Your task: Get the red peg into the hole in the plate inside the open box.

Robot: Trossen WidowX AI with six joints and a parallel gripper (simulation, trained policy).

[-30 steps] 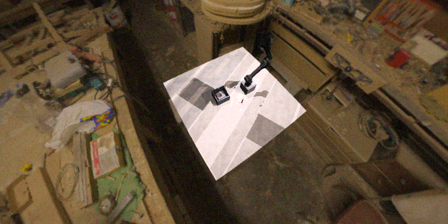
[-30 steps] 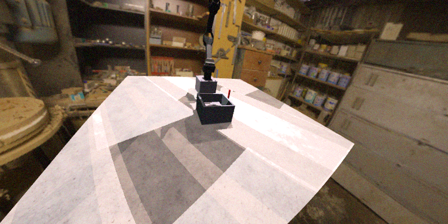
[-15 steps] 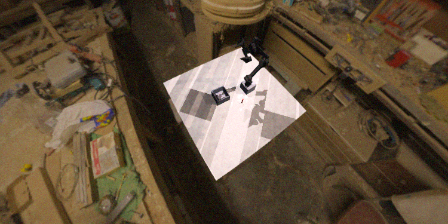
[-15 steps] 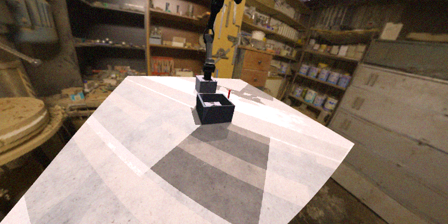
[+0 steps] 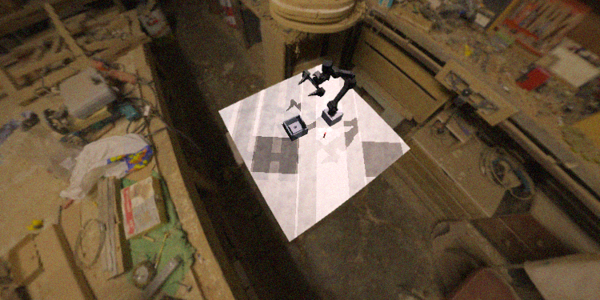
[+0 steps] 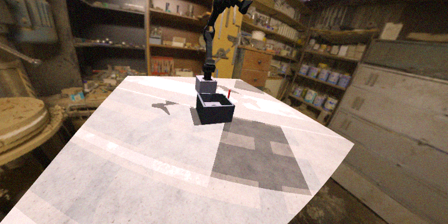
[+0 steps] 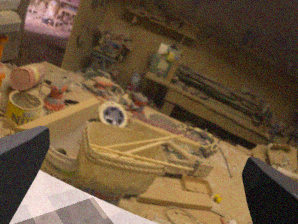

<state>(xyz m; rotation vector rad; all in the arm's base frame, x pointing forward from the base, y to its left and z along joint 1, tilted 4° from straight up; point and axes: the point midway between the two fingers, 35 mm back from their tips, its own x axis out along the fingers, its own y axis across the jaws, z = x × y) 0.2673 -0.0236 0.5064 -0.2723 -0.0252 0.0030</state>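
My gripper tip is 56 cm above the red peg, 16 cm past it and 14 cm to the right of it. Also, from my gripper tip: dark box 57 cm below, 7 cm to the right, 1 cm behind.
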